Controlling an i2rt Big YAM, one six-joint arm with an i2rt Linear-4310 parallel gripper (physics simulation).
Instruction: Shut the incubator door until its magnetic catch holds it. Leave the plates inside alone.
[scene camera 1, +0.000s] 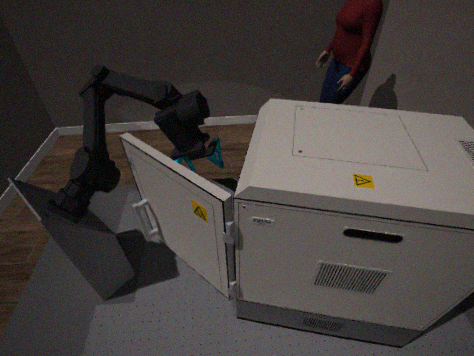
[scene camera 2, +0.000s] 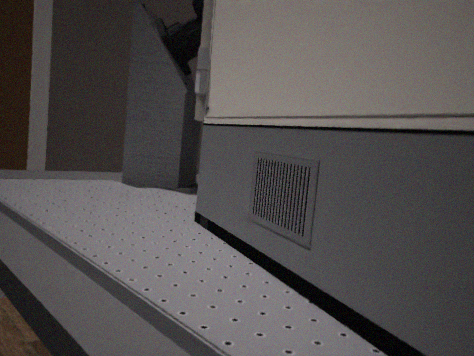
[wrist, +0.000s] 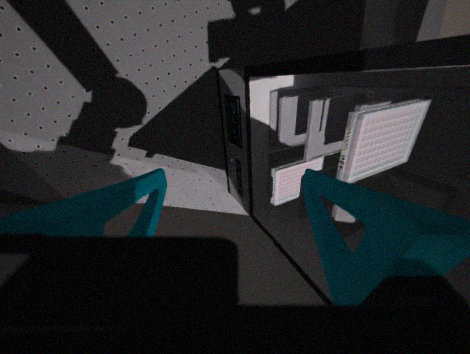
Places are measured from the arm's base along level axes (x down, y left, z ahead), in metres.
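Where they show: gripper, fingertip midpoint: (scene camera 1: 208, 170) (wrist: 234, 176); arm's base, origin of the base link: (scene camera 1: 66, 210) (scene camera 2: 170, 49).
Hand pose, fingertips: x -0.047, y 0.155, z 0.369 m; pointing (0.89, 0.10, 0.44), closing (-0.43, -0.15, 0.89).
Each offset is from my fingertips to the centre of the thing. "*": to the spot under its first point. Level surfaces: height alone.
The white incubator (scene camera 1: 300, 240) (scene camera 2: 350, 65) has its door @[* dx -0.066, dy -0.186, dz -0.030 m] (scene camera 1: 175, 200) swung wide open on hinges at the box's near left edge. The door's handle @[* dx +0.136, dy -0.090, dz -0.174 m] (scene camera 1: 147, 220) is on its outer face, near the free edge. My gripper (scene camera 1: 202, 162) (wrist: 234, 176) is open with teal fingers and nothing between them. It is on the inner side of the door, near the top edge in scene camera 1, in front of the incubator's opening. In the wrist view, a larger plate @[dx +0.026, dy -0.044, dz +0.219 m] (wrist: 387, 137) and a smaller plate @[dx +0.168, dy -0.169, dz +0.209 m] (wrist: 295, 181) sit inside the chamber. The catch cannot be made out.
A grey wedge-shaped pedestal (scene camera 1: 95, 255) (scene camera 2: 155, 110) carries the arm, left of the door. The incubator stands on a perforated bench top @[dx +0.355 m] (scene camera 1: 165, 320) (scene camera 2: 125, 240). A person in a red top (scene camera 1: 352, 40) stands behind the incubator. A vent @[* dx +0.285, dy -0.280, dz +0.355 m] (scene camera 2: 285, 200) is in its grey base.
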